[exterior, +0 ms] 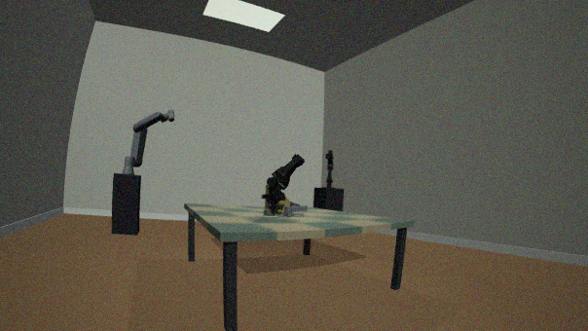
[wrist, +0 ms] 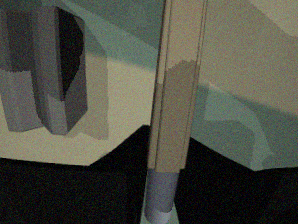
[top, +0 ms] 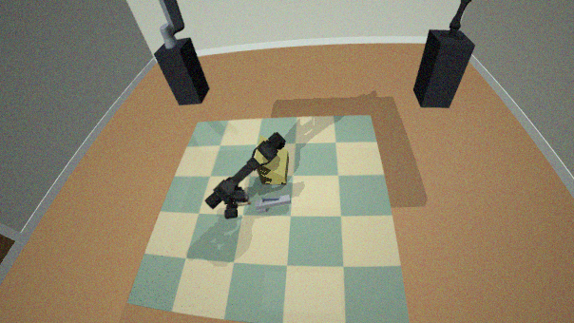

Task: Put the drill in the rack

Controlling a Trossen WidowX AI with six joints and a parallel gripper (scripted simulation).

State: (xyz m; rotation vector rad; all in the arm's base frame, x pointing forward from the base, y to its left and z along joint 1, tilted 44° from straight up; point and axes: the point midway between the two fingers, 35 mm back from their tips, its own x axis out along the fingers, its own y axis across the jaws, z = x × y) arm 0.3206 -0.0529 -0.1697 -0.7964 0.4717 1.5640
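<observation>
Right now my gripper tip is 10 mm past the drill, 40 mm to the right of it and 40 mm below it. Also, from my gripper tip: dark round housing: 40 mm behind, 190 mm to the left.
</observation>
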